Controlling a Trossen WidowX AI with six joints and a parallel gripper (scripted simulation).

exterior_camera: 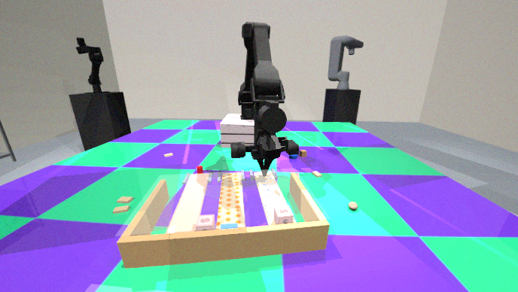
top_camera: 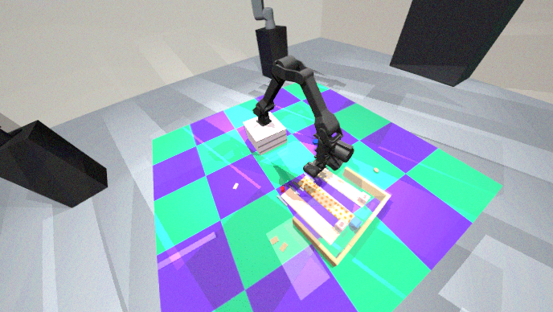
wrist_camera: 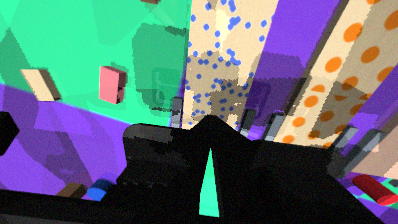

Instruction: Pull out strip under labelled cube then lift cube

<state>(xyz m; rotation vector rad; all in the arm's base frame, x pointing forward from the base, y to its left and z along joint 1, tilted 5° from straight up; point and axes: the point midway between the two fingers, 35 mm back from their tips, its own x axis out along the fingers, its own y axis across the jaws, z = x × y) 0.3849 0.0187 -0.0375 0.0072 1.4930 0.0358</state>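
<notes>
Now: the blue cylinder 14 cm behind my gripper tip and 13 cm to the left of it.
</notes>
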